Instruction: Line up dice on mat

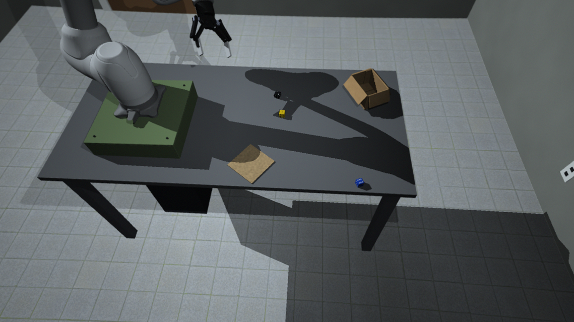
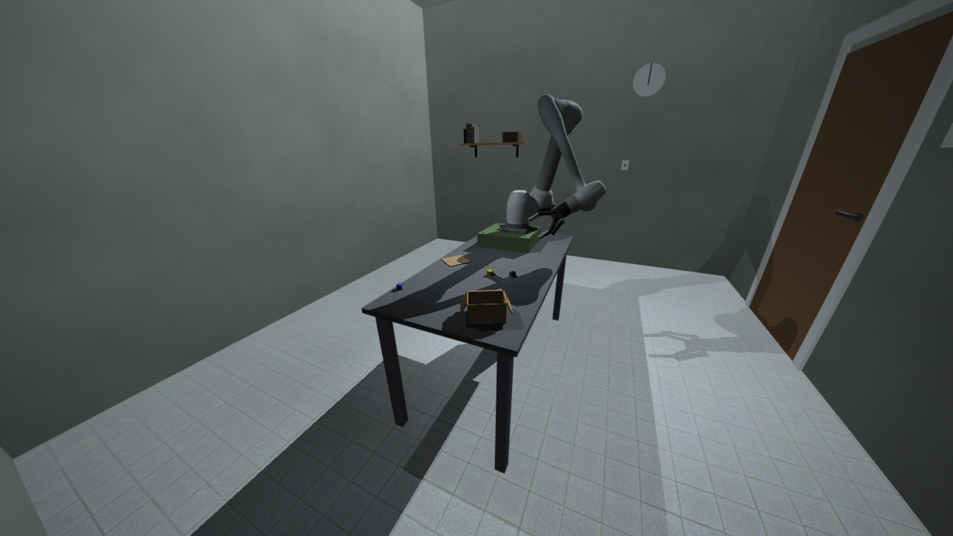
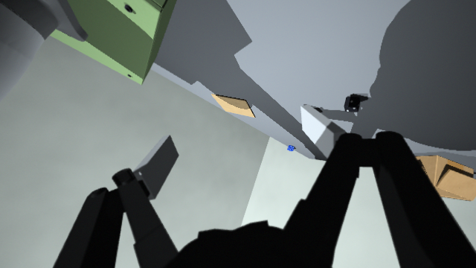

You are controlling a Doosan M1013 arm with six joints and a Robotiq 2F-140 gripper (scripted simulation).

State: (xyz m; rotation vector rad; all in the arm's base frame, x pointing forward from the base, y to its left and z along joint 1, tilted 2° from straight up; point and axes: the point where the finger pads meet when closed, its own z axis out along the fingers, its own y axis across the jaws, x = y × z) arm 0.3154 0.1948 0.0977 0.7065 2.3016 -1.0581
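The blue die lies 62 cm ahead of my hand, 52 cm to the right of it and 19 cm below it. Also, from my hand: tan mat 18 cm ahead, 44 cm to the right, 20 cm below; then black die 27 cm ahead, 5 cm to the right, 19 cm below; then yellow die 30 cm ahead, 17 cm to the right, 19 cm below.
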